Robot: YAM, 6 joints.
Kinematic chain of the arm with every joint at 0, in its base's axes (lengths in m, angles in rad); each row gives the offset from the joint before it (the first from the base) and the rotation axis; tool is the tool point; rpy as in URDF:
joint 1: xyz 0 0 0.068 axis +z
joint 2: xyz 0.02 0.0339 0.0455 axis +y
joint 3: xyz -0.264 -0.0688 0 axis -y
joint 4: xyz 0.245 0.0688 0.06 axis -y
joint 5: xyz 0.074 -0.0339 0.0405 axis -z
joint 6: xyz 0.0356 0 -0.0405 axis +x
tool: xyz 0 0 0 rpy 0 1.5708 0
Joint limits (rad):
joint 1: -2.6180..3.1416
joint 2: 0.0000..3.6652
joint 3: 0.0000..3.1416
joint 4: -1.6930..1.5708
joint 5: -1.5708..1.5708
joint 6: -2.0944..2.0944
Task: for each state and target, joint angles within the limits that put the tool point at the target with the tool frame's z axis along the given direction. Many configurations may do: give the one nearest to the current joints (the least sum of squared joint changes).
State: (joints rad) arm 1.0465 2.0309 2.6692 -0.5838 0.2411 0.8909
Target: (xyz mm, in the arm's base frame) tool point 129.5 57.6 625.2 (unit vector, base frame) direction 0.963 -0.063 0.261
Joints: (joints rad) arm 0.5612 1.2466 2.1420 -0.5732 0.6016 0.8909
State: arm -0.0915 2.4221 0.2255 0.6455 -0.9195 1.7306
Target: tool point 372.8 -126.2 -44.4 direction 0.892 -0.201 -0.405
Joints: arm -0.3358 2.6067 0.9812 1.2061 -0.1044 1.7306
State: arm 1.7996 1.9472 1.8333 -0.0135 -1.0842 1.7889
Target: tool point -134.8 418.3 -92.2 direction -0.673 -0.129 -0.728
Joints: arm 1.8271 2.8078 1.6999 -0.4001 -0.7530 1.7889
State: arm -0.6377 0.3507 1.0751 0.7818 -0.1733 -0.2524
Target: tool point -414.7 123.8 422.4 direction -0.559 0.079 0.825
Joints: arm -0.2974 0.0021 1.8625 0.3047 0.0884 -0.2524
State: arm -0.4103 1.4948 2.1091 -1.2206 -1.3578 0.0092
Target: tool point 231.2 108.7 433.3 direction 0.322 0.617 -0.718
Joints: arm 0.3759 1.4377 1.8022 -1.3029 -0.4732 0.0092
